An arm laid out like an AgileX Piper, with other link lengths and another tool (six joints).
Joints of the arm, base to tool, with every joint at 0 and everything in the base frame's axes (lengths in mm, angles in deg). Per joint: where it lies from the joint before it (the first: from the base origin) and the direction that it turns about. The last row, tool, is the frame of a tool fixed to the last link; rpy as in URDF.
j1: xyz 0.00 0.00 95.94 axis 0 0 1
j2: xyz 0.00 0.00 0.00 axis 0 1 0
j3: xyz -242.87 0.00 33.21 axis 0 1 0
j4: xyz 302.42 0.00 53.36 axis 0.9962 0 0.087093
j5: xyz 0.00 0.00 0.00 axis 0 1 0
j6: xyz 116.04 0.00 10.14 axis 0.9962 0 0.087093
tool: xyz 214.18 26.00 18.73 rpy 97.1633 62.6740 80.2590
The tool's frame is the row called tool.
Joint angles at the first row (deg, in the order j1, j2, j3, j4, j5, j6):
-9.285, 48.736, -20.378, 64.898, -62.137, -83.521
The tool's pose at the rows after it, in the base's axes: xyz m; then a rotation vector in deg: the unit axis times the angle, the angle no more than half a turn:
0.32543 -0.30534 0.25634 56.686 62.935 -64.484
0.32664 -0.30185 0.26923 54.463 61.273 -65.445
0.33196 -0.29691 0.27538 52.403 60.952 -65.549
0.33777 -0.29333 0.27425 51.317 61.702 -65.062
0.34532 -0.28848 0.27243 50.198 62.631 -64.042
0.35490 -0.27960 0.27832 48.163 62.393 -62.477
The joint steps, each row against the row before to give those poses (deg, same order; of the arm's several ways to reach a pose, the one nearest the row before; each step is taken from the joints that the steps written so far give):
-0.001, 0.001, -0.001, -2.468, -0.410, 0.001
0.002, -0.001, 0.002, -2.494, -0.916, 0.000
0.001, -0.001, 0.000, -1.872, 0.333, -0.002
-0.004, 0.002, 0.000, -0.662, 1.052, 0.005
0.003, -0.002, -0.002, -0.797, 1.412, 0.402
0.000, 0.002, 0.000, -2.550, 1.064, 1.592

